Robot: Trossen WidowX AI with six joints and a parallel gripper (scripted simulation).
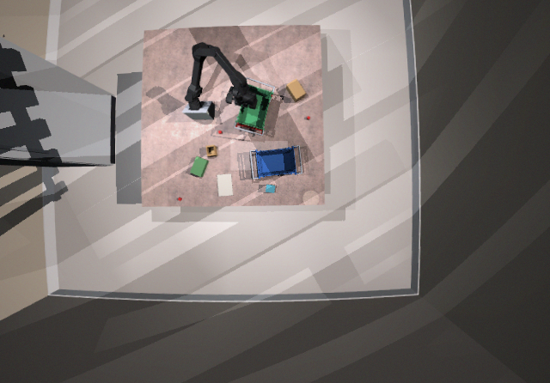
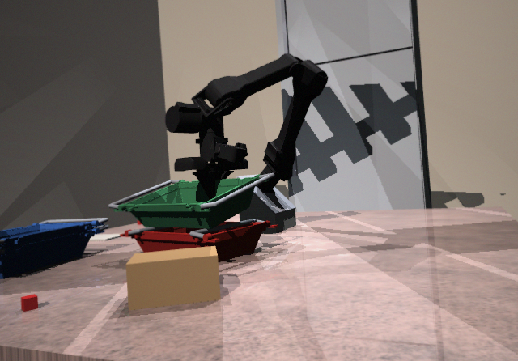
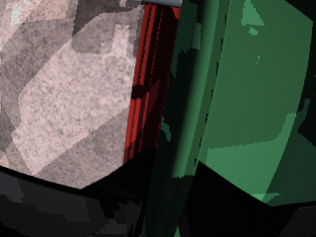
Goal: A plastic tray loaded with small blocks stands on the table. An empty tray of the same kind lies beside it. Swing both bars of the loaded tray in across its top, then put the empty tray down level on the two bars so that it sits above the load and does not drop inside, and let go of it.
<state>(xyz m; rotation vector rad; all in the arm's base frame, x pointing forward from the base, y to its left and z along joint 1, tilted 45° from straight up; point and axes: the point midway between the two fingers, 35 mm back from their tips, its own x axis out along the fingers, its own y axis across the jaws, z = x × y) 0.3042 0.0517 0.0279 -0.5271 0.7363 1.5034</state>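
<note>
The green tray is 7 cm ahead of my gripper tip, 2 cm above it and 1 cm to the right of it. Round my gripper tip: white card 53 cm to the right, 11 cm below, 8 cm behind; then green block 43 cm to the right, 27 cm behind, 9 cm below; then small tan box 31 cm to the right, 19 cm behind, 9 cm below.
</note>
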